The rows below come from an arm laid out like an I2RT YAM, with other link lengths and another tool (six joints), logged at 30 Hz.
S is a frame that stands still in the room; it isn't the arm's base.
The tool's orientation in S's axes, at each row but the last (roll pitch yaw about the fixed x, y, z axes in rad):
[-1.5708, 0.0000, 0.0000]
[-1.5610, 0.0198, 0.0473]
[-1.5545, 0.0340, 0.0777]
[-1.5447, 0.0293, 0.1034]
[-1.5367, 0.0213, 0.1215]
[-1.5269, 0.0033, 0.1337]
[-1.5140, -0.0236, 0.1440]
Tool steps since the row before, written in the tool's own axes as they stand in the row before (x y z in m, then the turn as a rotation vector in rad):
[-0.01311, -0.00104, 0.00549, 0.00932, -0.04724, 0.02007]
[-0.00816, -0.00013, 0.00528, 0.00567, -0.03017, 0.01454]
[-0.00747, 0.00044, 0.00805, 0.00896, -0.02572, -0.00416]
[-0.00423, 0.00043, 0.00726, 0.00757, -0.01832, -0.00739]
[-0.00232, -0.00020, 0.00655, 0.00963, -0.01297, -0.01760]
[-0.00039, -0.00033, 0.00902, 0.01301, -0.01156, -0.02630]
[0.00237, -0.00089, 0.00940, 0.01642, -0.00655, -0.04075]
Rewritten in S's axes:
[-0.01311, 0.00549, 0.00104, 0.00932, 0.02007, 0.04724]
[-0.00840, 0.00489, 0.00034, 0.00559, 0.01452, 0.03019]
[-0.00808, 0.00745, -0.00005, 0.01015, -0.00380, 0.02533]
[-0.00496, 0.00679, -0.00012, 0.00887, -0.00699, 0.01789]
[-0.00309, 0.00621, 0.00047, 0.01200, -0.01670, 0.01215]
[-0.00158, 0.00886, 0.00073, 0.01650, -0.02480, 0.01035]
[0.00097, 0.00957, 0.00148, 0.02204, -0.03829, 0.00461]

